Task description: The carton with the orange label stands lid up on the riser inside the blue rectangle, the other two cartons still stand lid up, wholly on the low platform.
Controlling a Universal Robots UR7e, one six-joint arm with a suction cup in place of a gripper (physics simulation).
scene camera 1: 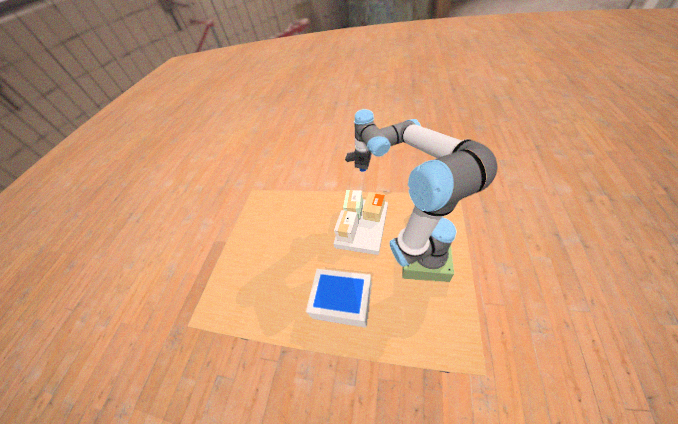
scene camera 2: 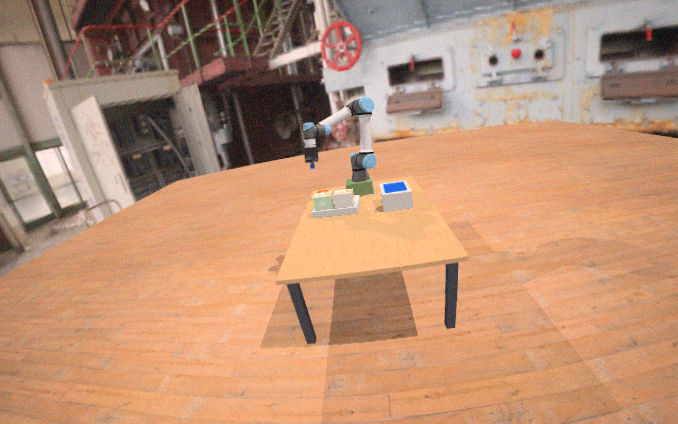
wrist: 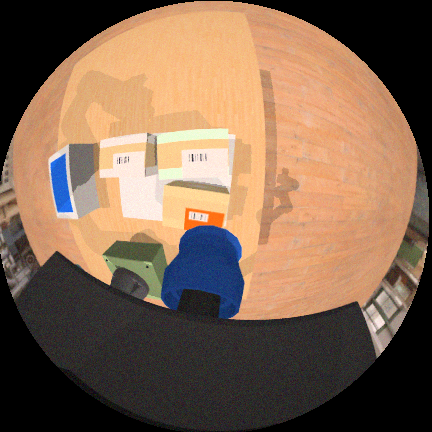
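Note:
The carton with the orange label (scene camera 1: 372, 210) (wrist: 175, 200) stands lid up on the low platform (scene camera 1: 366, 243) (scene camera 2: 336, 213) (wrist: 141, 202); in scene camera 2 it is mostly hidden behind the green-edged carton (scene camera 1: 352, 202) (scene camera 2: 323, 203) (wrist: 170, 150). That carton and the white-edged carton (scene camera 1: 346, 226) (scene camera 2: 344, 200) (wrist: 110, 158) also stand lid up on the platform. The riser (scene camera 1: 337, 318) (scene camera 2: 397, 201) (wrist: 81, 162) has the blue rectangle (scene camera 1: 339, 294) (scene camera 2: 395, 187) (wrist: 61, 185) on top, with no carton on it. My suction gripper (scene camera 1: 363, 169) (scene camera 2: 312, 166) (wrist: 210, 237) is open and empty, high above the cartons.
The arm's green base block (scene camera 1: 425, 273) (scene camera 2: 359, 187) (wrist: 137, 252) stands on the table (scene camera 1: 265, 230) (scene camera 2: 370, 245) (wrist: 200, 65), to the right of the platform and riser in scene camera 1. The far table edge lies close behind the platform there.

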